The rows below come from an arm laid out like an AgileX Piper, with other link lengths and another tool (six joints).
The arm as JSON. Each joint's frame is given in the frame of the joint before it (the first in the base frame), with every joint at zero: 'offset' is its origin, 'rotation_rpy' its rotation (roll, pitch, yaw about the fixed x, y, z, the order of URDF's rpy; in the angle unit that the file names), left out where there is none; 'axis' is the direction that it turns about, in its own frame. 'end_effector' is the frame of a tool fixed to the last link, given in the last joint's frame.
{
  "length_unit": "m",
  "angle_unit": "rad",
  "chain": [
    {
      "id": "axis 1",
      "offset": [
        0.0,
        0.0,
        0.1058
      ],
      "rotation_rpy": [
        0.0,
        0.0,
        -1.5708
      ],
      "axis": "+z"
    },
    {
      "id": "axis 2",
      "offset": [
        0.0,
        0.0,
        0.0
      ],
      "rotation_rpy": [
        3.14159,
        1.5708,
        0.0
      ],
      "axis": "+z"
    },
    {
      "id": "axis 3",
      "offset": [
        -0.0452,
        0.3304,
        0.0
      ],
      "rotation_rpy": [
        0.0,
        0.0,
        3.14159
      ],
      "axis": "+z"
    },
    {
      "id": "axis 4",
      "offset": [
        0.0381,
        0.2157,
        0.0
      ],
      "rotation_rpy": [
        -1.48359,
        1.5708,
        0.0
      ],
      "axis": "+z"
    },
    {
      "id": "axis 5",
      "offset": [
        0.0,
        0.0,
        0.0
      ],
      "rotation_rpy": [
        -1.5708,
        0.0,
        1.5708
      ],
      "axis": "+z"
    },
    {
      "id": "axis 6",
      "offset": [
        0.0,
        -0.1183,
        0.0
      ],
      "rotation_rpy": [
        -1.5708,
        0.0,
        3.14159
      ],
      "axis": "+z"
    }
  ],
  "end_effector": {
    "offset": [
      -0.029,
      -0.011,
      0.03
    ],
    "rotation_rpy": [
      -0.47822,
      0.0,
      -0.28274
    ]
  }
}
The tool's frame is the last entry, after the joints.
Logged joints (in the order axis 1, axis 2, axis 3, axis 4, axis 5, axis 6), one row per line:
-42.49 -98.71 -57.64 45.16 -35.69 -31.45
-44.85 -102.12 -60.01 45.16 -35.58 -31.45
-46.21 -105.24 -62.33 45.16 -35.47 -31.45
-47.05 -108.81 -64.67 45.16 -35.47 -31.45
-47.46 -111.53 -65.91 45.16 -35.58 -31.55
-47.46 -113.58 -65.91 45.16 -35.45 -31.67
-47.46 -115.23 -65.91 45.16 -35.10 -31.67
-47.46 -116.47 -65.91 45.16 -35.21 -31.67
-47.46 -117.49 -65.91 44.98 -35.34 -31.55
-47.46 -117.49 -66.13 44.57 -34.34 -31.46
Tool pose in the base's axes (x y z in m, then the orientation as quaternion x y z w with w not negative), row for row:
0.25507 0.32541 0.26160 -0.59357 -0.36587 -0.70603 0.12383
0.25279 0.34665 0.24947 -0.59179 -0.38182 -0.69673 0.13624
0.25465 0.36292 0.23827 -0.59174 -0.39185 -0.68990 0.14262
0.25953 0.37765 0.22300 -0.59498 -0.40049 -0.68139 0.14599
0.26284 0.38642 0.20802 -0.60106 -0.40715 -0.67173 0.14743
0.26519 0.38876 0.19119 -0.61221 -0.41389 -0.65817 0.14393
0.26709 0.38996 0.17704 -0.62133 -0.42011 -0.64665 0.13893
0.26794 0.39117 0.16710 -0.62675 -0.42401 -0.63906 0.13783
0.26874 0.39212 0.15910 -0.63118 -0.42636 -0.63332 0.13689
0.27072 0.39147 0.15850 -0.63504 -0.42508 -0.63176 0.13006
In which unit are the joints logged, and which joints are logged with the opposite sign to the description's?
The joints are logged in degrees. Opposite sign: axis 1, axis 2, axis 4, axis 6.
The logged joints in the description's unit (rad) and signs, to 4 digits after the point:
0.7416 1.7228 -1.0060 -0.7882 -0.6229 0.5489
0.7828 1.7823 -1.0474 -0.7882 -0.6210 0.5489
0.8065 1.8368 -1.0879 -0.7882 -0.6191 0.5489
0.8212 1.8991 -1.1287 -0.7882 -0.6191 0.5489
0.8283 1.9466 -1.1503 -0.7882 -0.6210 0.5507
0.8283 1.9823 -1.1503 -0.7882 -0.6187 0.5527
0.8283 2.0111 -1.1503 -0.7882 -0.6126 0.5527
0.8283 2.0328 -1.1503 -0.7882 -0.6145 0.5527
0.8283 2.0506 -1.1503 -0.7850 -0.6168 0.5507
0.8283 2.0506 -1.1542 -0.7779 -0.5993 0.5491

